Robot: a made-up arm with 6 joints. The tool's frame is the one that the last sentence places.
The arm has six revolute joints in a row. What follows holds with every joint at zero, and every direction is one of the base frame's.
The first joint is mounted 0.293 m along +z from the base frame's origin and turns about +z.
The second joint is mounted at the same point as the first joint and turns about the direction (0, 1, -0.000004).
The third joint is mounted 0.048 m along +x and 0.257 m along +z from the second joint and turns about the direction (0, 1, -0.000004).
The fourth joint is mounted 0.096 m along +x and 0.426 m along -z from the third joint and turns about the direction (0, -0.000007, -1).
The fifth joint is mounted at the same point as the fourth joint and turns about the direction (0, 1, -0.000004).
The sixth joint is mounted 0.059 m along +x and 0.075 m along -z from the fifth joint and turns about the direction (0, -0.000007, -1).
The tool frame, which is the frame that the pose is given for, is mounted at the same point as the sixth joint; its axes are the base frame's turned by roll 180, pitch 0 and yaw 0 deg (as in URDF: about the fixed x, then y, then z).
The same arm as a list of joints. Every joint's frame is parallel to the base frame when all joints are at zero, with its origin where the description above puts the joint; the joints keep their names.
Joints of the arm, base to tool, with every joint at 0 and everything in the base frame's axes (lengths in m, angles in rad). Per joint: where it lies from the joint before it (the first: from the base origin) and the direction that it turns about. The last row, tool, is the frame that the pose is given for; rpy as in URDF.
joint 1: offset 0 0 0.293 axis +z
joint 2: offset 0 0 0 axis +y
joint 3: offset 0.048 0 0.257 axis +y
joint 4: offset 0.096 0 -0.426 axis -z
joint 5: offset 0 0 0 axis +y
joint 6: offset 0.059 0 -0.075 axis -z
tool: offset 0 0 0 rpy 3.1416 0 0

